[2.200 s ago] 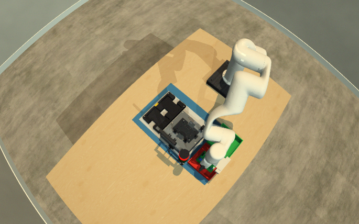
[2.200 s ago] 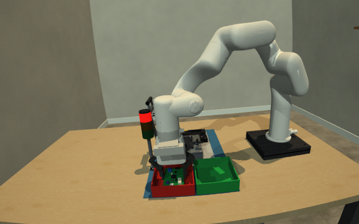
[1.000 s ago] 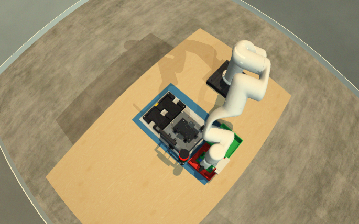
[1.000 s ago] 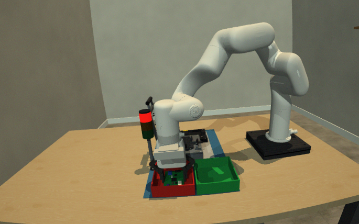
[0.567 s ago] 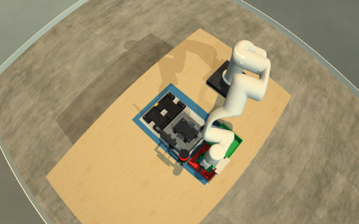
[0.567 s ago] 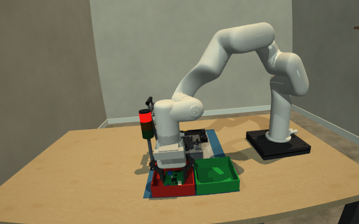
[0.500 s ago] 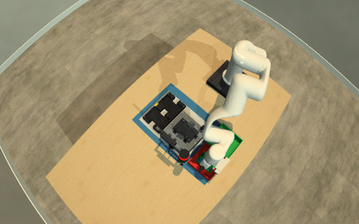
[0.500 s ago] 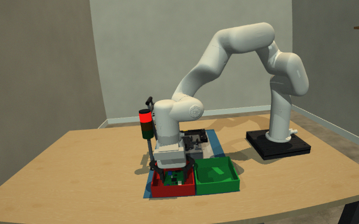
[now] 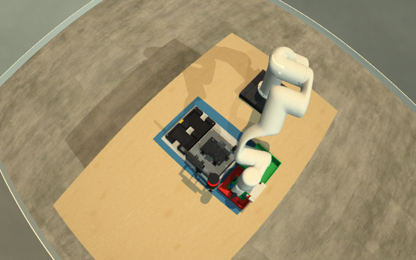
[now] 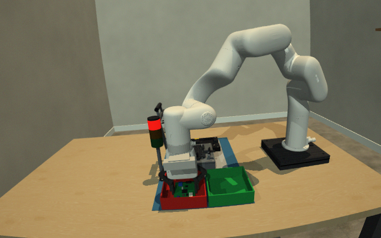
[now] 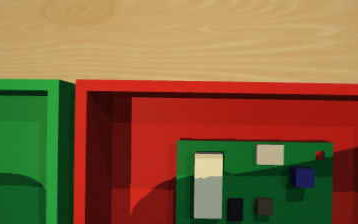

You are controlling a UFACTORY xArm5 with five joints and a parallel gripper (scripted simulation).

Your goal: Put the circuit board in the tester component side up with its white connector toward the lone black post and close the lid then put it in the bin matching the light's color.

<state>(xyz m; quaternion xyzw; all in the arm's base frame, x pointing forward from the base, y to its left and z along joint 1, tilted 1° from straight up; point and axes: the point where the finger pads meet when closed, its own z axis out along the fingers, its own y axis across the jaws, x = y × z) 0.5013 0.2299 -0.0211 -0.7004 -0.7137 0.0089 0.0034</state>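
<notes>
Right now my hand is 1 cm above the red bin. Also, from my hand: green bin (15 cm behind, 1 cm below); then tester lid (20 cm to the right, 16 cm above, 7 cm ahead); then green circuit board (1 cm below).
</notes>
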